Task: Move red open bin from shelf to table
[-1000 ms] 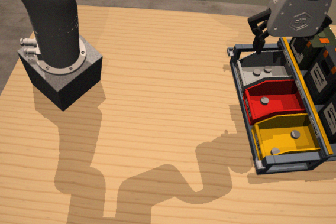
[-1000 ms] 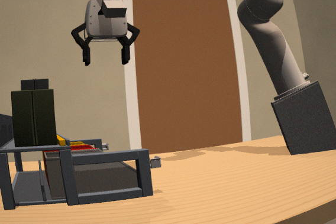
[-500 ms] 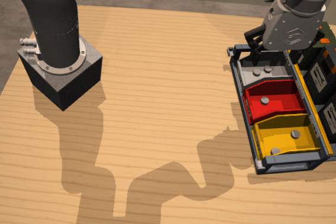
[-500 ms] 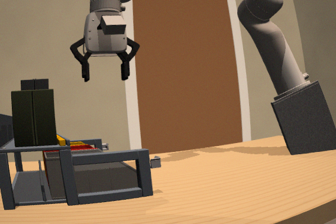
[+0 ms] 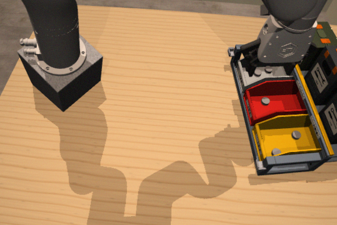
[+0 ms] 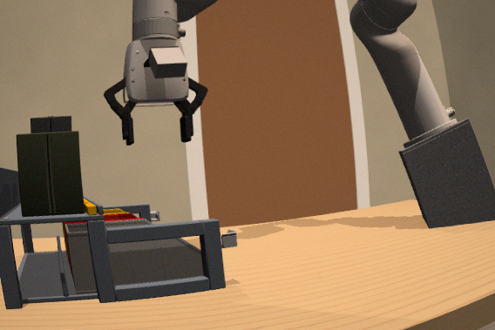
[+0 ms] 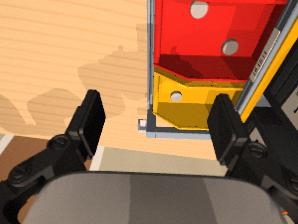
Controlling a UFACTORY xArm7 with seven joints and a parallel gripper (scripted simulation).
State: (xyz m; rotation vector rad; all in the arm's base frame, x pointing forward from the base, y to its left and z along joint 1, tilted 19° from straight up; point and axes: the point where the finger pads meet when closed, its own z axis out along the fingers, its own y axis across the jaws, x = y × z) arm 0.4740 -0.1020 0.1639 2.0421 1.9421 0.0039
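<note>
Now: hand 80 mm short of the red open bin, 10 mm to the left of it and 160 mm above it. From my hand the other things lie so: dark box: 190 mm ahead, 100 mm to the left, 50 mm below; yellow open bin: 70 mm ahead, 120 mm to the right, 160 mm below.
</note>
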